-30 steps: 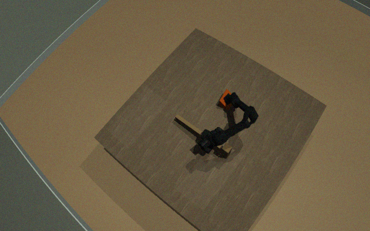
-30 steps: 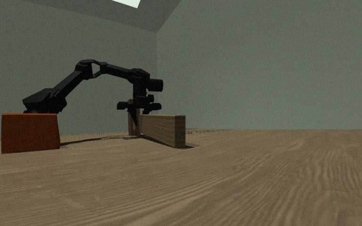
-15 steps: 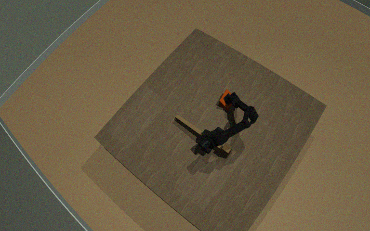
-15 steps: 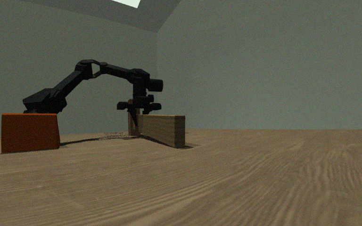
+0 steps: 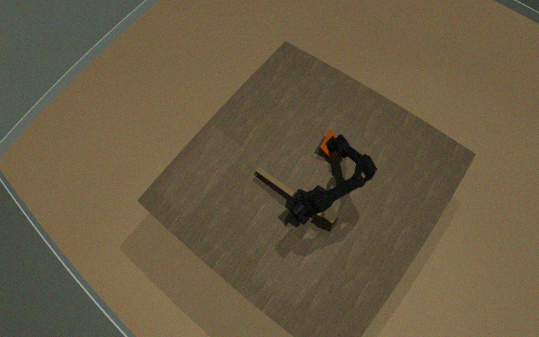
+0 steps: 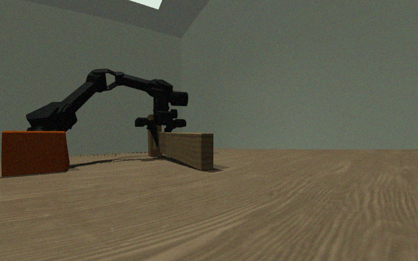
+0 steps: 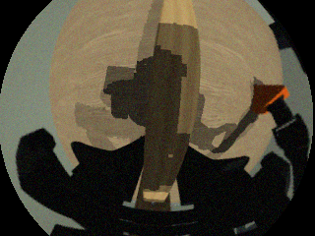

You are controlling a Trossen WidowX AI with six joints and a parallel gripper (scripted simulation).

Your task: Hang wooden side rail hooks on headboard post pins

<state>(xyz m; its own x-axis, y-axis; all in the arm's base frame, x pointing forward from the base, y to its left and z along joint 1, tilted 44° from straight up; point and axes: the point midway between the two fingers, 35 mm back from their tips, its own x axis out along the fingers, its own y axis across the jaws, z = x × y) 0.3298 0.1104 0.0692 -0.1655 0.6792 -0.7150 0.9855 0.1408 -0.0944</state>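
My gripper tip is now 100 mm to the right of the headboard post and 40 mm below it.
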